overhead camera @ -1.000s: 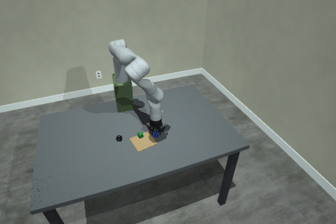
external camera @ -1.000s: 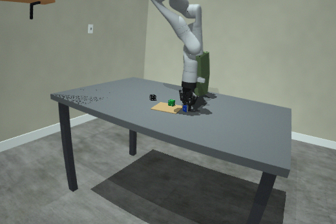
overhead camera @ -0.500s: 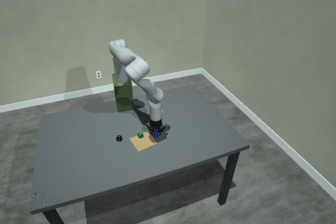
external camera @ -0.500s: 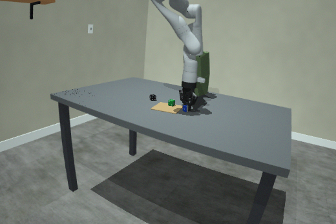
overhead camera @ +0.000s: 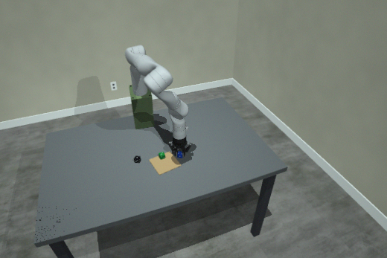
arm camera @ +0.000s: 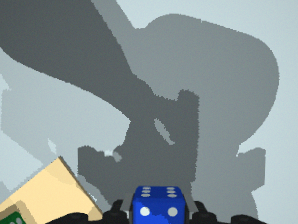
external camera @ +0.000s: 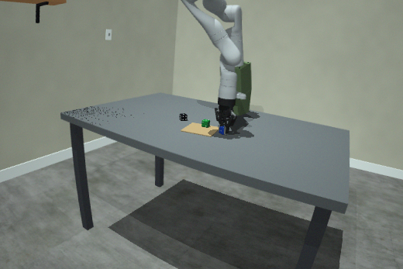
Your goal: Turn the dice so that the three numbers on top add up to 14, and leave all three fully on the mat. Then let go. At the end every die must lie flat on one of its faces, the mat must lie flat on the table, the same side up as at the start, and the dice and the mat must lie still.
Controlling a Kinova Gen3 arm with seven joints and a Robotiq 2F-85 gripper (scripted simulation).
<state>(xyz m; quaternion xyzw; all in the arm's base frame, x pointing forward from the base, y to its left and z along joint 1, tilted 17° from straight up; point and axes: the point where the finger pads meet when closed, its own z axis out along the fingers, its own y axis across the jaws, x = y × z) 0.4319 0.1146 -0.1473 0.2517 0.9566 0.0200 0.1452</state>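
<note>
Now: the tan mat 10 cm to the right of my hand, 2 cm below it and 2 cm ahead of it. Also, from my hand: black die (25 cm to the right, 6 cm behind, 1 cm below); then blue die (right at my hand); then green die (10 cm to the right, 3 cm behind).
</note>
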